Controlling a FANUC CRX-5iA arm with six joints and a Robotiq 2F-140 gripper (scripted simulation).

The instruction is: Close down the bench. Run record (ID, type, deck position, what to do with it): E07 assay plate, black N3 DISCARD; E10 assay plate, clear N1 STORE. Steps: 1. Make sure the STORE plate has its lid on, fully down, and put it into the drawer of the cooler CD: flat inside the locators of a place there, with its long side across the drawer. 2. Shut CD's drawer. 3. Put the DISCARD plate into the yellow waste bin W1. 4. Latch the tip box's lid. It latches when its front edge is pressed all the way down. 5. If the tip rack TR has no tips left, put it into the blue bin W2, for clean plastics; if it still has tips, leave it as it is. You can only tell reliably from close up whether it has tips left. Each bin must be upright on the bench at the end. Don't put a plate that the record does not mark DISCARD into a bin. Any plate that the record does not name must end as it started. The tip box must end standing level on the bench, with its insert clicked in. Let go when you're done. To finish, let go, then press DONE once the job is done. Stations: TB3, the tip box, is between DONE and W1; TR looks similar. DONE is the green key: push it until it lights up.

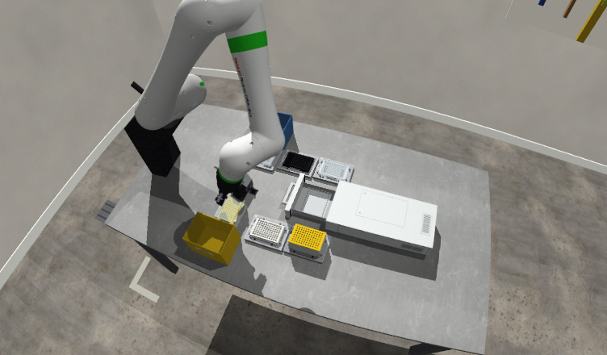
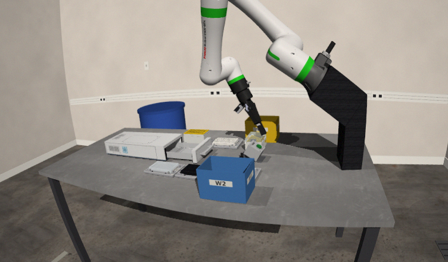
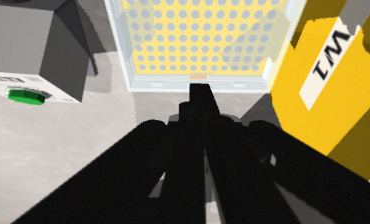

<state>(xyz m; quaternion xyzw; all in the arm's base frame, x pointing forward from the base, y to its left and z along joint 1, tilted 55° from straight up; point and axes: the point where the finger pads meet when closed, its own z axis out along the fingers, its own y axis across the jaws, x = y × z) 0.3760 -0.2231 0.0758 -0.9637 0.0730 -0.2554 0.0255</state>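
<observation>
My gripper is now 3 cm short of the clear tip box lid, 1 cm to the left of it and 5 cm above it. From my hand the other things lie so: green DONE key (1 cm ahead, 15 cm to the left, 4 cm below); then white plate (20 cm ahead, 7 cm to the right, 9 cm below); then yellow bin W1 (1 cm behind, 15 cm to the right, 7 cm below).
</observation>
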